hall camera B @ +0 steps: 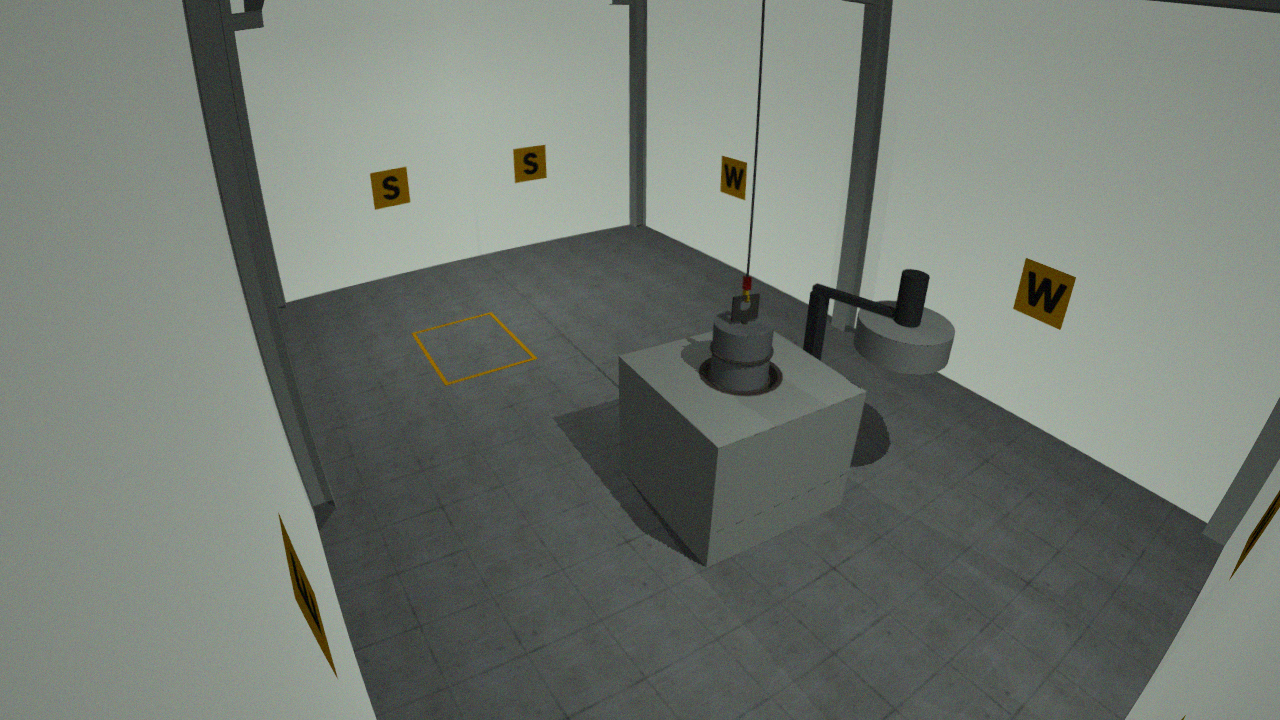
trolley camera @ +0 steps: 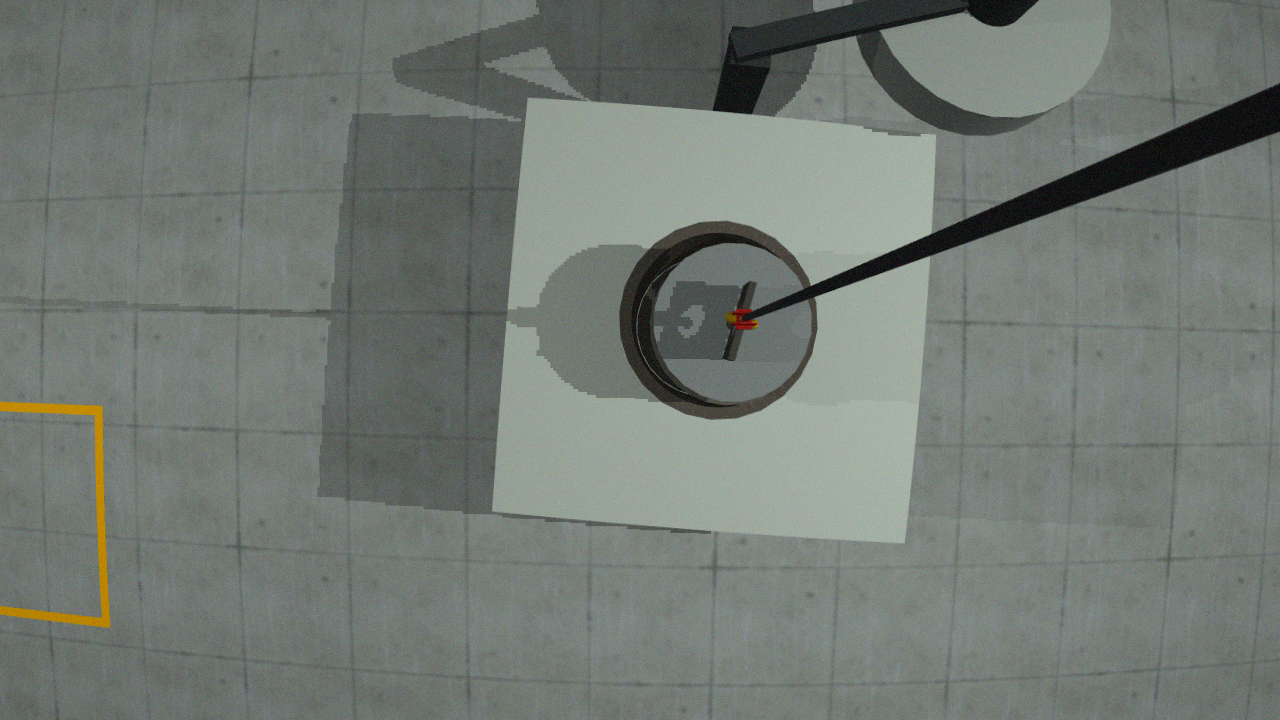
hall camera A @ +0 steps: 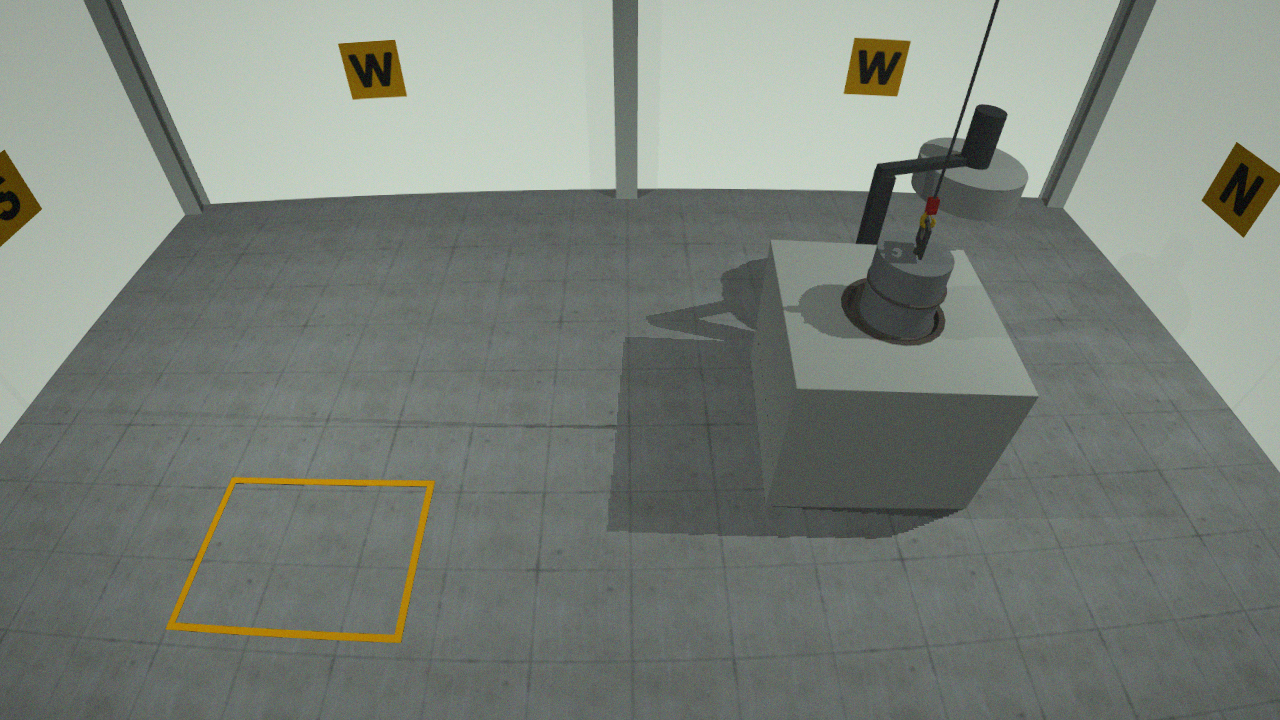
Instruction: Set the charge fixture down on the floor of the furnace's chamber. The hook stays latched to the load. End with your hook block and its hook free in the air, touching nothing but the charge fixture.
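The charge fixture [hall camera A: 905, 313] [hall camera B: 741, 344] [trolley camera: 716, 380], a grey cylinder with a lifting lug on top, hangs upright, its lower part inside the round opening of the furnace [hall camera A: 877, 447] [hall camera B: 662, 456] [trolley camera: 581, 465]. Its upper part stands above the furnace top. In the trolley view a dark gap shows on its left, and its right side looks close to the opening's rim [trolley camera: 629, 322]. My hook [hall camera A: 927, 222] [hall camera B: 747, 295] [trolley camera: 742, 319], yellow under a red block, is shut on the fixture's lug. The chain leads up from it. The fixture's bottom and the chamber floor are hidden.
The round furnace lid [hall camera A: 1002, 179] [hall camera B: 904, 340] [trolley camera: 993, 62] is swung aside on a dark arm [hall camera A: 921, 165] [hall camera B: 850, 300] [trolley camera: 850, 26] beside the furnace. A yellow marked rectangle [hall camera A: 333, 481] [hall camera B: 490, 371] [trolley camera: 102, 514] lies on the hall floor.
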